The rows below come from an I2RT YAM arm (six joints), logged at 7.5 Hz.
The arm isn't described. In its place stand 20 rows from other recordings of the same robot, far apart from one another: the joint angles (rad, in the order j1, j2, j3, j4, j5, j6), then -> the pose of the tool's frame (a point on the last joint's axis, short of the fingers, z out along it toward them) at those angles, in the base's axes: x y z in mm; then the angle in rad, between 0 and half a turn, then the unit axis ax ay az.
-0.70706, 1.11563, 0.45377, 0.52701, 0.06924, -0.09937 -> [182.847 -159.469 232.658 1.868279 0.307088 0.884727 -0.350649]
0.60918, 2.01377, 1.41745, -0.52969, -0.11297, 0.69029 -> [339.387 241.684 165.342 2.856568 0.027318 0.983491 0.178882]
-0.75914, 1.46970, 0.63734, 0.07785, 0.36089, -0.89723 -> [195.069 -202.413 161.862 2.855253 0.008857 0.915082 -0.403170]
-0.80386, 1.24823, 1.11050, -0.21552, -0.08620, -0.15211 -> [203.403 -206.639 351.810 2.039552 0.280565 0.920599 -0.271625]
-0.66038, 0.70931, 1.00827, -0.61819, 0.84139, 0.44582 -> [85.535 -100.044 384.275 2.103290 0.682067 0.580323 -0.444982]
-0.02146, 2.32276, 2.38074, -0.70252, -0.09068, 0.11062 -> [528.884 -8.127 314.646 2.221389 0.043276 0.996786 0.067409]
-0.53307, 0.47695, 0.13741, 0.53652, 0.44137, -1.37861 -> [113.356 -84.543 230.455 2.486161 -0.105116 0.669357 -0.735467]
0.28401, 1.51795, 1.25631, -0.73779, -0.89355, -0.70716 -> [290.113 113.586 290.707 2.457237 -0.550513 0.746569 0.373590]
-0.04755, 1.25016, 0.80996, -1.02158, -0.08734, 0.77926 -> [195.841 -6.210 205.113 3.071113 0.398820 0.915050 0.060216]
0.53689, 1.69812, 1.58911, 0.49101, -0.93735, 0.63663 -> [322.011 225.056 443.794 2.150613 -0.396550 0.588423 0.704632]
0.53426, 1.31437, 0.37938, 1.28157, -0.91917, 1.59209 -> [189.311 144.896 239.844 2.873139 -0.054065 0.633491 0.771859]
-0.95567, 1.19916, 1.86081, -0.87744, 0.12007, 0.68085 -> [104.643 -155.487 533.938 1.820828 0.751396 0.638326 -0.167161]
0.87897, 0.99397, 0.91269, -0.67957, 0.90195, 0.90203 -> [145.694 132.092 308.449 2.013840 0.214444 0.976334 0.028022]
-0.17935, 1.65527, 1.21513, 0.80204, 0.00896, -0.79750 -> [385.641 -70.240 365.258 1.518349 -0.246038 0.788140 -0.564181]
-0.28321, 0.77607, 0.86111, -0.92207, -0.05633, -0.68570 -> [138.791 -38.305 297.668 2.469944 -0.208031 0.966203 -0.152235]
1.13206, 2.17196, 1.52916, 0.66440, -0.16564, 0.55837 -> [211.533 464.621 234.736 2.254061 -0.281149 0.721730 0.632504]
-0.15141, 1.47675, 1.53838, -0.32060, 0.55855, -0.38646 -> [330.063 -69.445 424.629 2.077877 0.090080 0.900655 -0.425095]
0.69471, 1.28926, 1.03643, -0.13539, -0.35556, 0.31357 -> [221.197 200.452 323.270 2.297856 -0.275752 0.858983 0.431404]
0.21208, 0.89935, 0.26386, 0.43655, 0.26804, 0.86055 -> [192.358 31.774 201.646 1.873491 0.402841 0.868844 0.287800]
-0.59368, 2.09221, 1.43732, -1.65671, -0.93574, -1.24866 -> [279.755 -154.230 170.593 2.862007 -0.114165 0.848574 0.516613]
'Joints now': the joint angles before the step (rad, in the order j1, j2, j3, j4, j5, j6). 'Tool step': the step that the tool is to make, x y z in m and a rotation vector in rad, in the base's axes. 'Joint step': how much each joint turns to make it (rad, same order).
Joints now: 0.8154, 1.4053, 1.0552, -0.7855, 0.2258, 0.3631
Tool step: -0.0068, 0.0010, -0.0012, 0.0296, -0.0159, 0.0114
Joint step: 0.0205, -0.0262, -0.0317, 0.0352, -0.0036, 0.0121
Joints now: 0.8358, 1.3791, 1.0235, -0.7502, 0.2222, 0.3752
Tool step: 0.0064, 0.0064, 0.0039, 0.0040, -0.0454, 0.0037
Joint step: 0.0017, 0.0210, 0.0243, 0.0340, 0.0265, -0.0167
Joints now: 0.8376, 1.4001, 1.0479, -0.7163, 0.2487, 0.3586
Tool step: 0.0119, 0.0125, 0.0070, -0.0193, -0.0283, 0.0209
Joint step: 0.0007, 0.0598, 0.0754, -0.0019, 0.0198, -0.0354
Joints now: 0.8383, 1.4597, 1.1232, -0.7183, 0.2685, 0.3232
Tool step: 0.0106, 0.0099, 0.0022, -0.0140, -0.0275, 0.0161
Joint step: -0.0022, 0.0494, 0.0495, 0.0167, 0.0166, -0.0320
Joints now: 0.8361, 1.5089, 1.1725, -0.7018, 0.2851, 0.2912
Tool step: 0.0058, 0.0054, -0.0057, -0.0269, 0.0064, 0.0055
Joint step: -0.0013, 0.0395, 0.0191, -0.0002, 0.0081, -0.0131
